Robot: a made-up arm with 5 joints.
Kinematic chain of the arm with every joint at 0, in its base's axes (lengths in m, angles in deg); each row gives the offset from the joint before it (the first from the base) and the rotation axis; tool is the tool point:
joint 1: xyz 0 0 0.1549 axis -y
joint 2: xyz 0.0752 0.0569 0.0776 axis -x
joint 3: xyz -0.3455 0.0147 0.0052 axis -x
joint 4: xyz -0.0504 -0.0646 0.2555 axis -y
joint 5: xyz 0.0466 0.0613 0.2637 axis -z
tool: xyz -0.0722 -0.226 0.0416
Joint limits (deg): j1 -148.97..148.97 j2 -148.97..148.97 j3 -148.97..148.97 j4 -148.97..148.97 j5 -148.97..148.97
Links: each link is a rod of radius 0.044 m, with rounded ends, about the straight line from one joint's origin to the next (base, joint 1, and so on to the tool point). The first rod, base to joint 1, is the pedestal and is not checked.
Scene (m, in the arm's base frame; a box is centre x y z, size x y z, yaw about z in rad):
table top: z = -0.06
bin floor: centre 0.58 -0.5 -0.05 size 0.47 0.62 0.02 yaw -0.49
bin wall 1: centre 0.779 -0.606 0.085 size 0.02 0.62 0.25 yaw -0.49
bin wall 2: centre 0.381 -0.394 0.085 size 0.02 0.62 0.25 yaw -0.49
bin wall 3: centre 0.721 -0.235 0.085 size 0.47 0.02 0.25 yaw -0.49
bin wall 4: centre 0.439 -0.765 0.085 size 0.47 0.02 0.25 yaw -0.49
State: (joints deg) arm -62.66 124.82 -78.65 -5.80 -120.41
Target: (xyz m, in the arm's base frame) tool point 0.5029 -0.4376 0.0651
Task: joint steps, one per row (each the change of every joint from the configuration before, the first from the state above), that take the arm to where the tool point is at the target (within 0.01 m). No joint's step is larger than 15 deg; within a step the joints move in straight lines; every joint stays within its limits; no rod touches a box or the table.
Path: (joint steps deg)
1: -7.37 -11.36 -12.03 8.92 4.39
2: -7.37 -11.36 -12.02 8.92 4.38
3: -7.38 -11.36 -12.03 8.92 4.39
4: -7.37 -11.36 -12.02 8.92 4.38
5: -14.63 -0.23 -0.46 -3.00 -0.20
6: -14.63 -0.23 -0.46 -3.00 -0.20

